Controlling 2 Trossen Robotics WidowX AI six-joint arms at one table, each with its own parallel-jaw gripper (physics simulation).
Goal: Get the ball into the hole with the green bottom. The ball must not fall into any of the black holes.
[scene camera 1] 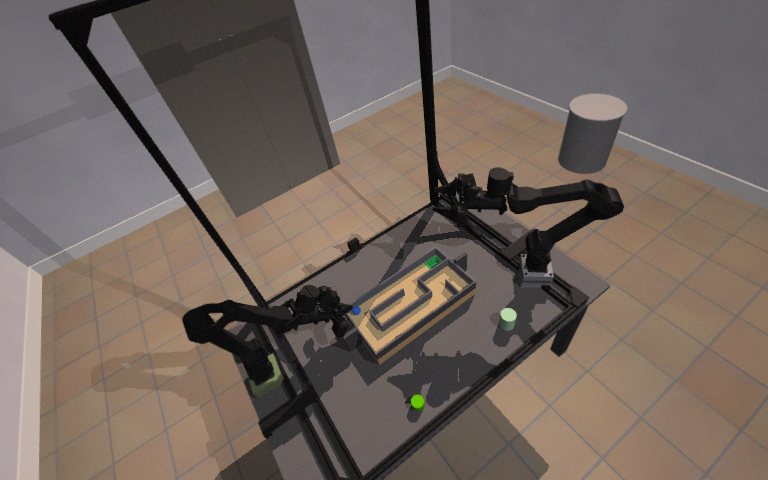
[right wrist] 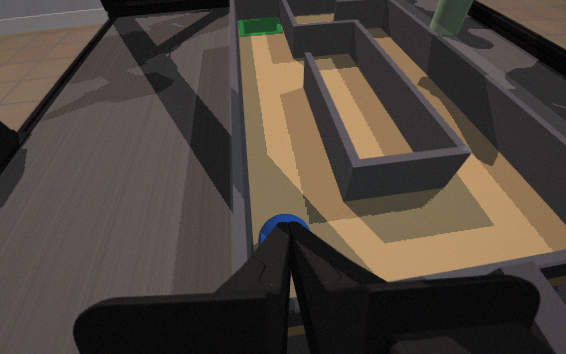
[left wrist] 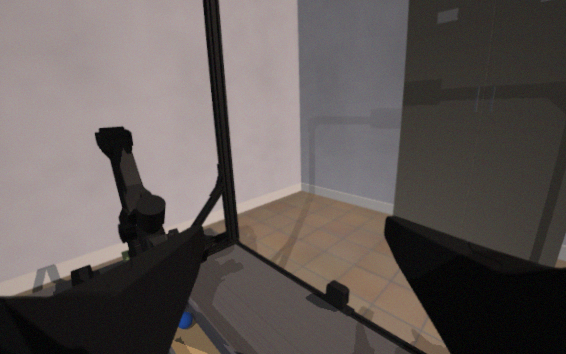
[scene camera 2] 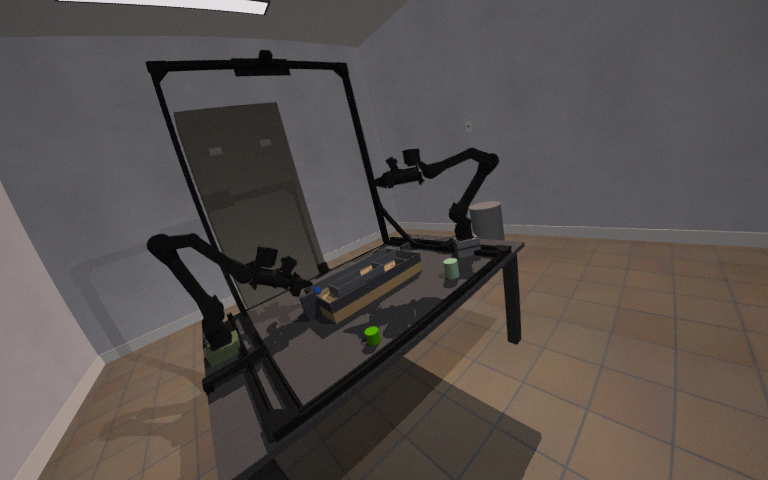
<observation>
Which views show the tan maze box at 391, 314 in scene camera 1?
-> Scene camera 1, the right wrist view, the left wrist view and scene camera 2: all of them.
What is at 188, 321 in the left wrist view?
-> A tan maze box.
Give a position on a tan maze box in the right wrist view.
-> At 386, 136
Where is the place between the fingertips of the right gripper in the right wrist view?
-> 287, 231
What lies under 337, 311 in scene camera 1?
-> The right gripper.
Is the left gripper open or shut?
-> Open.
</observation>
